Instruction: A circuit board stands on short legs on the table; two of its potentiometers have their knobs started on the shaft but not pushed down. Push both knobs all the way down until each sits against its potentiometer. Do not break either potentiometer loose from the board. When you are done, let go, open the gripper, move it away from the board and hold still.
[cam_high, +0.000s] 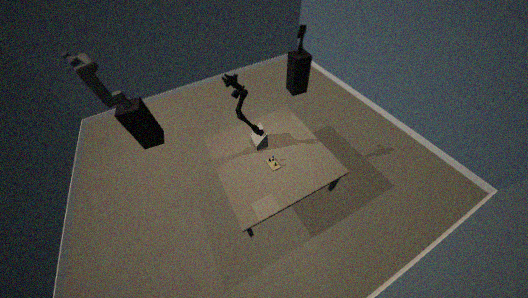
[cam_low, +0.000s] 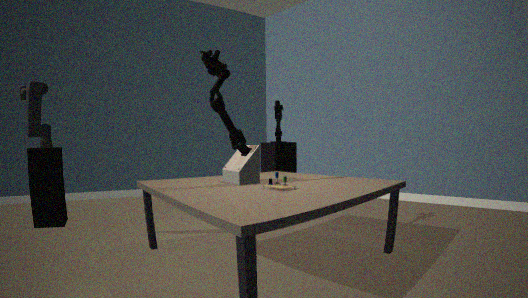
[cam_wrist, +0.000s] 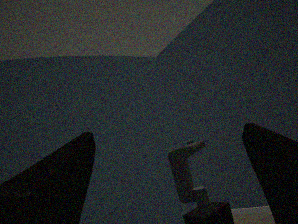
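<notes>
The blue knob is 51 cm ahead of my gripper tip, 28 cm to the left of it and 82 cm below it.
</notes>
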